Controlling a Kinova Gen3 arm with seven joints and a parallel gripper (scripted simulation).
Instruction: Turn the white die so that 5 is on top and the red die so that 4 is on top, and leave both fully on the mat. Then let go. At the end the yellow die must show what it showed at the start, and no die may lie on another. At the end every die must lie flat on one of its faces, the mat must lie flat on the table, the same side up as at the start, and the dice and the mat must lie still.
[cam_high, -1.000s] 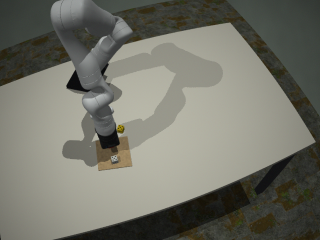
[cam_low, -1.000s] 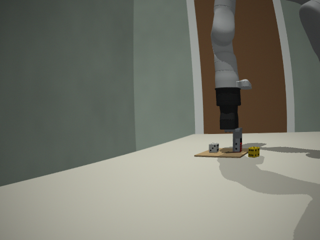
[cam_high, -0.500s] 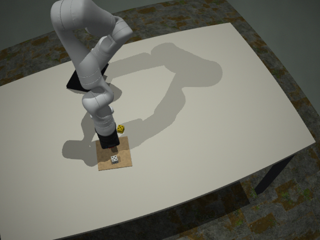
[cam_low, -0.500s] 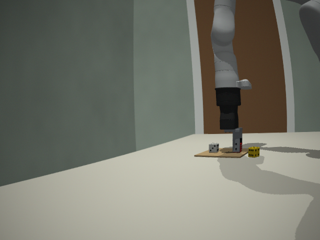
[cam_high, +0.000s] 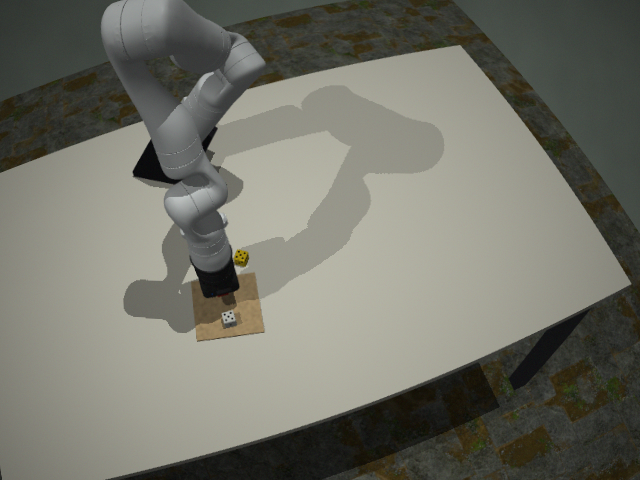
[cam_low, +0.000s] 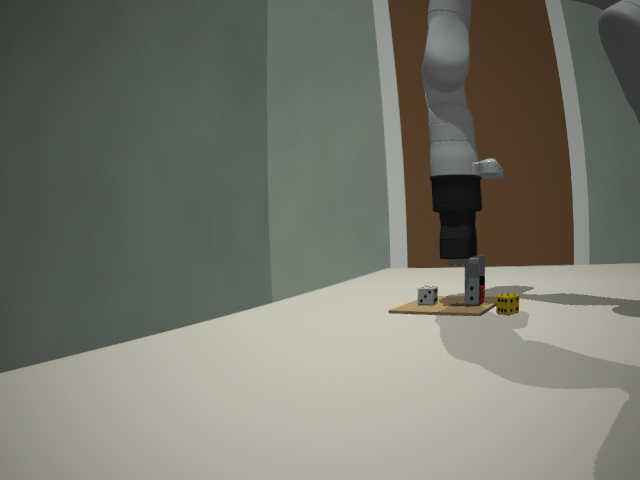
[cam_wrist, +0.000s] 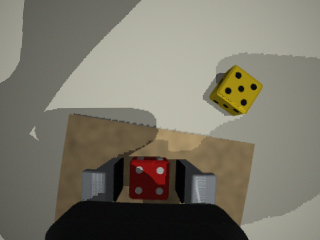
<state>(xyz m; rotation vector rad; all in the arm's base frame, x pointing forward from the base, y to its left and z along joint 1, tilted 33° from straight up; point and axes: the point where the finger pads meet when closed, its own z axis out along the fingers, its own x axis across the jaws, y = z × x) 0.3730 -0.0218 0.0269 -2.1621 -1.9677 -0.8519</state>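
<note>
Now: the red die 10 mm below my hand. The rest, counted from my hand: white die: 80 mm ahead, 10 mm below; brown mat: 40 mm ahead, 20 mm below; yellow die: 60 mm behind, 60 mm to the left, 10 mm below.
</note>
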